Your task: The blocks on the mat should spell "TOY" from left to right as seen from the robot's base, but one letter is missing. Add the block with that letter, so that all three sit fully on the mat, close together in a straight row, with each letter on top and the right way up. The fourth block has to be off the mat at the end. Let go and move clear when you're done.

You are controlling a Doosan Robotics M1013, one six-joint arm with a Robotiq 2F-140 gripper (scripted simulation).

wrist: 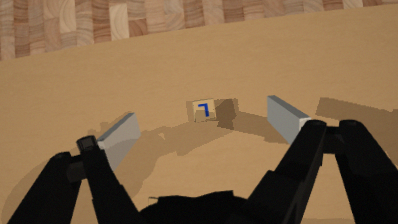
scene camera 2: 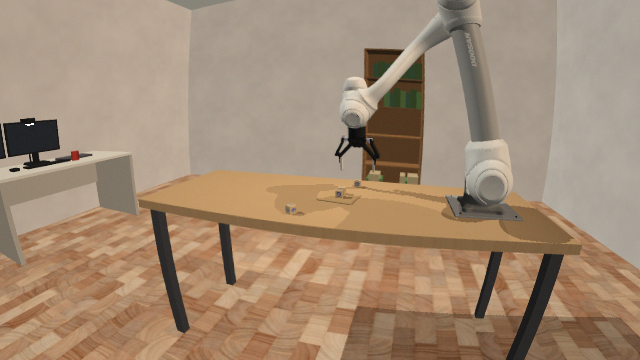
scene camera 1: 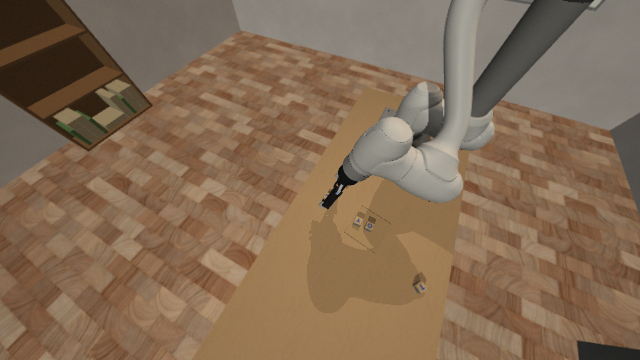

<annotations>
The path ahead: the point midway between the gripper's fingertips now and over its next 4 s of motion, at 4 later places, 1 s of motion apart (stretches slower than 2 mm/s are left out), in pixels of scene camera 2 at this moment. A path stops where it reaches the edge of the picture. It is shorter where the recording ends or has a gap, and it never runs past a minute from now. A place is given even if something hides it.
My gripper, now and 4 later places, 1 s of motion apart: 357, 169; 310, 169; 291, 171; 290, 172; 290, 175
</annotations>
